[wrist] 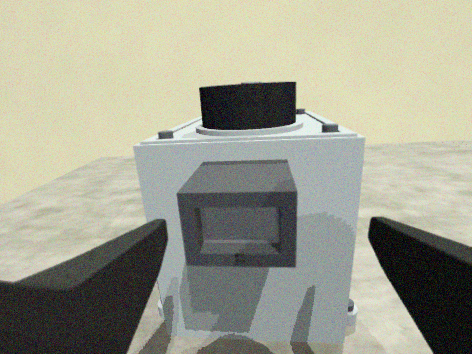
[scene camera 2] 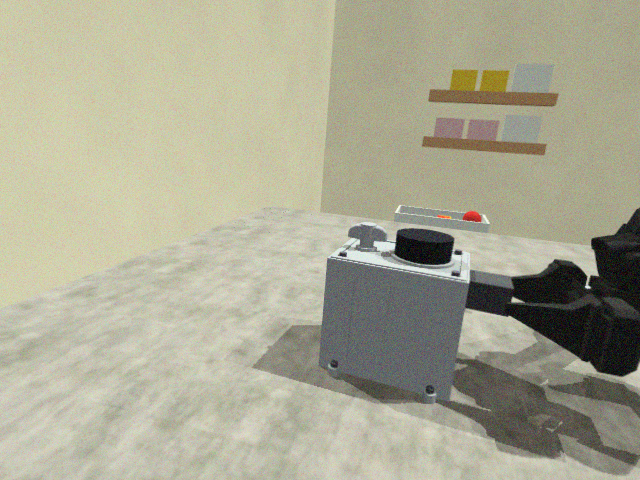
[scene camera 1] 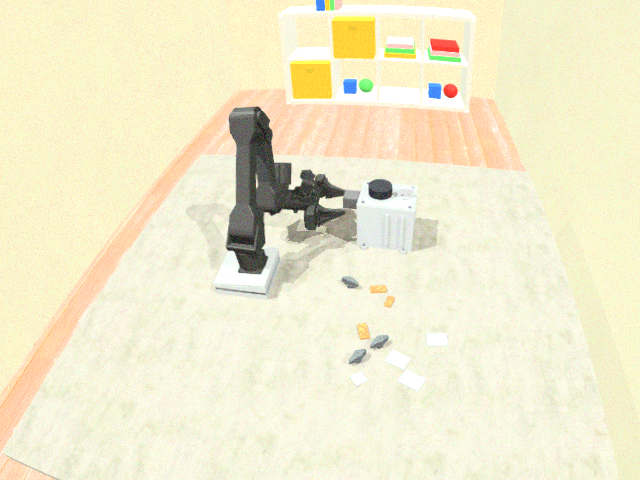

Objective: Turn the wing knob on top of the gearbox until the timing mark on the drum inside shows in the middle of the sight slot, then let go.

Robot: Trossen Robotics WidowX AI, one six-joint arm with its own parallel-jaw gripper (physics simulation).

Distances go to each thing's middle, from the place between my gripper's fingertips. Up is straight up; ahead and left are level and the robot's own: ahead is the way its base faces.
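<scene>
Going by their middles, the gearbox (scene camera 2: 394, 315) is the nearest to my hand of the things named here: it's 9 cm ahead of my hand, 1 cm to the left of it and 2 cm below it. There's a grey wing knob (scene camera 2: 367, 232) as well, and that knob is 16 cm ahead of my hand, 1 cm to the left of it and 3 cm above it.
</scene>
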